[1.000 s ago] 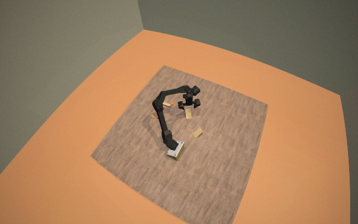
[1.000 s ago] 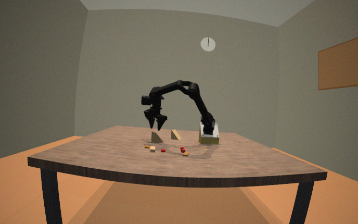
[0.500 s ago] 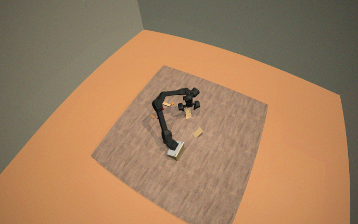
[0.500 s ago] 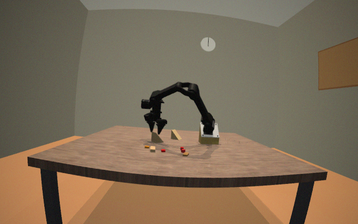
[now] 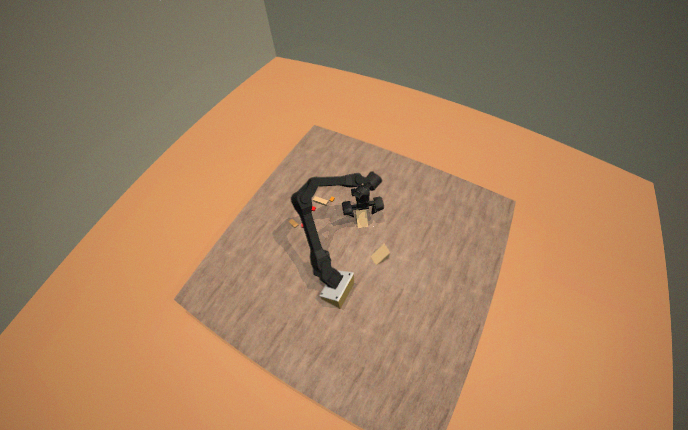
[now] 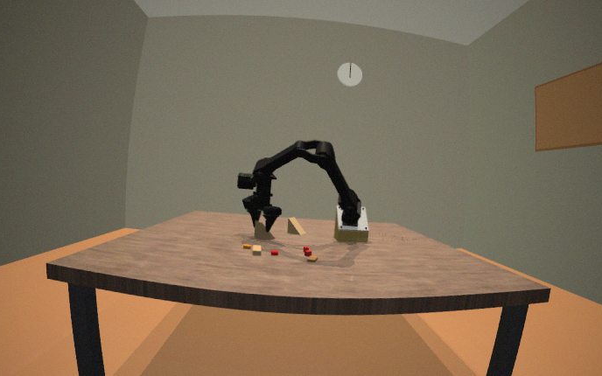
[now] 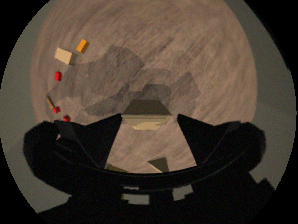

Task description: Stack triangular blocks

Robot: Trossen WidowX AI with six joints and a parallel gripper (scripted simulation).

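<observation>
Right now the triangular block is 2 cm below my gripper tip and 1 cm to the left of it. Round my gripper tip: orange piece (19 cm to the left, 3 cm below, 2 cm ahead).
</observation>
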